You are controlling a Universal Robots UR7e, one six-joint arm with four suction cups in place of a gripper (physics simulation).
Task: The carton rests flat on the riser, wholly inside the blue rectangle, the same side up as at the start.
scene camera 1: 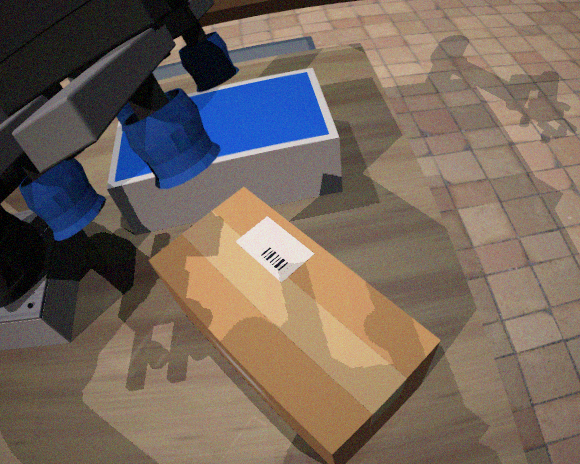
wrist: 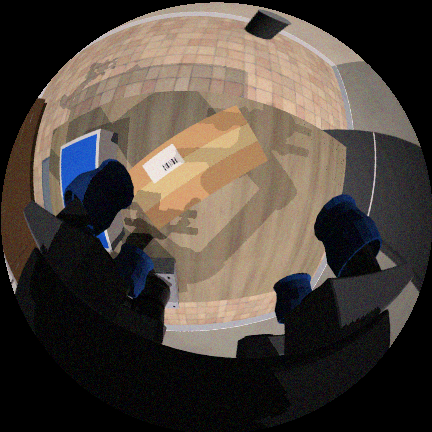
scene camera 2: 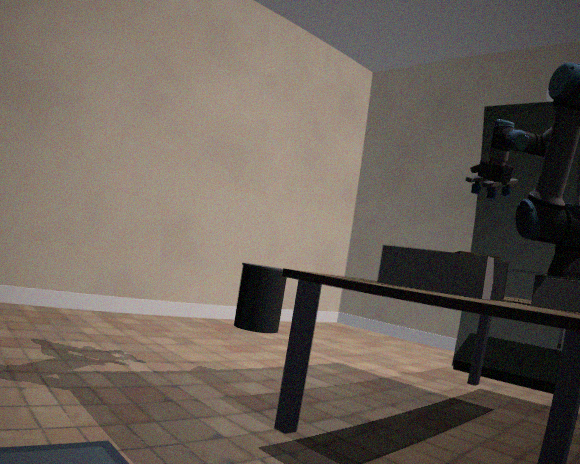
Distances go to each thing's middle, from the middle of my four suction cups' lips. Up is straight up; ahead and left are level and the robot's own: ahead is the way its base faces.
I see the brown cardboard carton [scene camera 1: 334, 358] 5 cm ahead of my suction cup and 33 cm below it. The rest, counted from my suction cup: grey riser [scene camera 2: 483, 277] (1 cm ahead, 36 cm to the left, 34 cm below).
